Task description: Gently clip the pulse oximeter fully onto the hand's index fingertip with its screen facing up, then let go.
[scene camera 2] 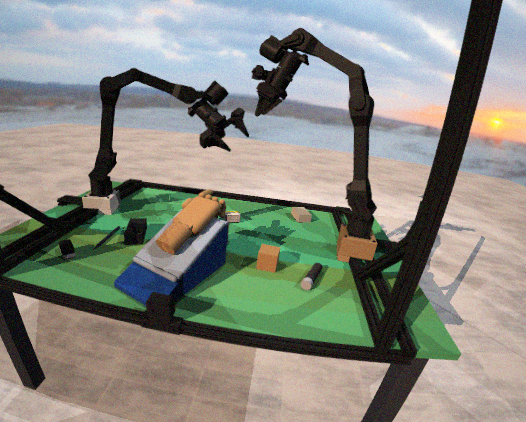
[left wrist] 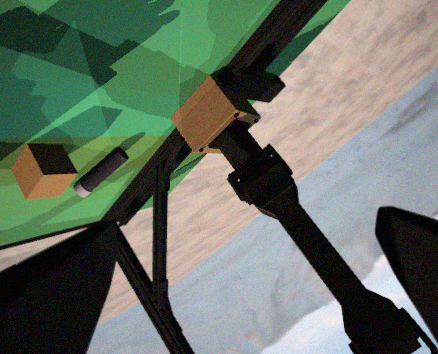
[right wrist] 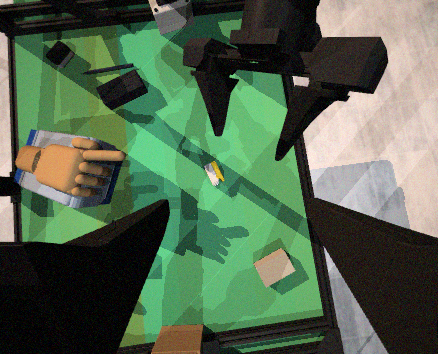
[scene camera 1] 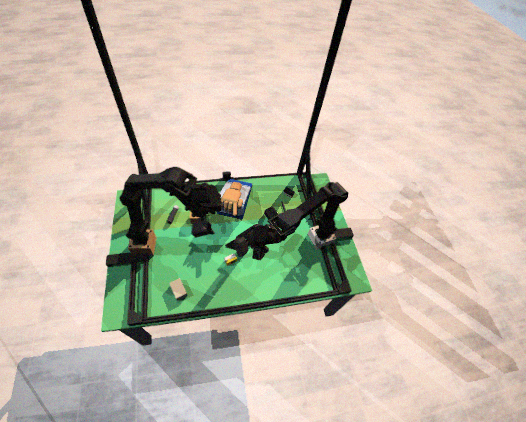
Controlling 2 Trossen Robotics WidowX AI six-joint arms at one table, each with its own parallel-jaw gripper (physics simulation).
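Places are measured from the left arm's base along level axes (x back, y left, z down), in millimetres.
Where they show: left gripper, fingertip midpoint: point(scene camera 2: 239, 143) point(left wrist: 247, 227) point(right wrist: 244, 146) point(scene camera 1: 231, 241); right gripper, fingertip midpoint: point(scene camera 2: 259, 115) point(right wrist: 238, 205) point(scene camera 1: 213, 223); left arm's base at its link origin: point(scene camera 2: 101, 193) point(scene camera 1: 323, 233); right arm's base at its link origin: point(scene camera 2: 358, 233) point(left wrist: 229, 134) point(scene camera 1: 140, 238).
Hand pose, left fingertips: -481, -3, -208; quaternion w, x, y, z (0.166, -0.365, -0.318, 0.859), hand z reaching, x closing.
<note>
Things, the pixels of their top centre, and the offset from my left fingertips, as dx, dy, dz. "pt": a spot on its surface instead.
- pulse oximeter at its top centre: point(right wrist: 214, 172) point(scene camera 2: 232, 212) point(scene camera 1: 230, 258) +9, -38, +234
- grey wedge at a spot on its surface: point(scene camera 2: 206, 257) pt +75, -385, +207
- pale block at its top centre: point(right wrist: 275, 269) point(scene camera 2: 301, 210) point(scene camera 1: 177, 288) -255, +20, +236
- orange block at its top centre: point(left wrist: 52, 186) point(scene camera 2: 269, 249) -83, -321, +216
- dark cylinder at its top centre: point(left wrist: 105, 179) point(scene camera 2: 313, 270) point(scene camera 1: 172, 212) -190, -381, +239
- black box at its top centre: point(scene camera 2: 135, 225) point(right wrist: 119, 86) point(scene camera 1: 274, 215) +298, -189, +231
- pen at its top centre: point(scene camera 2: 107, 235) point(right wrist: 106, 68) +378, -216, +257
- smaller dark box at its top centre: point(scene camera 2: 65, 243) point(right wrist: 55, 50) +449, -316, +234
The pulse oximeter point(scene camera 1: 230, 259) point(scene camera 2: 233, 216) point(right wrist: 214, 173), small, white and yellow, lies on the green table apart from the hand. The tan hand point(scene camera 1: 232, 196) point(scene camera 2: 199, 215) point(right wrist: 57, 167) rests on a blue and grey wedge point(scene camera 2: 206, 257); its index finger point(right wrist: 105, 155) sticks out straight in the right wrist view. My left gripper point(scene camera 1: 244, 250) point(scene camera 2: 238, 142) point(left wrist: 247, 227) point(right wrist: 244, 146) is open and empty, above the table near the oximeter. My right gripper point(scene camera 2: 259, 111) point(right wrist: 238, 205) is open and empty, high above the table. Which way the oximeter's screen faces is too small to tell.
A pale block point(scene camera 1: 178, 289) point(scene camera 2: 301, 214) point(right wrist: 275, 267), an orange block point(scene camera 2: 268, 257) point(left wrist: 42, 172) and a dark cylinder point(scene camera 1: 172, 215) point(scene camera 2: 311, 276) point(left wrist: 101, 172) lie around. A black box point(scene camera 2: 135, 231) point(right wrist: 122, 89), a pen point(scene camera 2: 107, 237) point(right wrist: 108, 68) and a smaller dark box point(scene camera 2: 66, 249) point(right wrist: 60, 54) lie beyond the hand.
</note>
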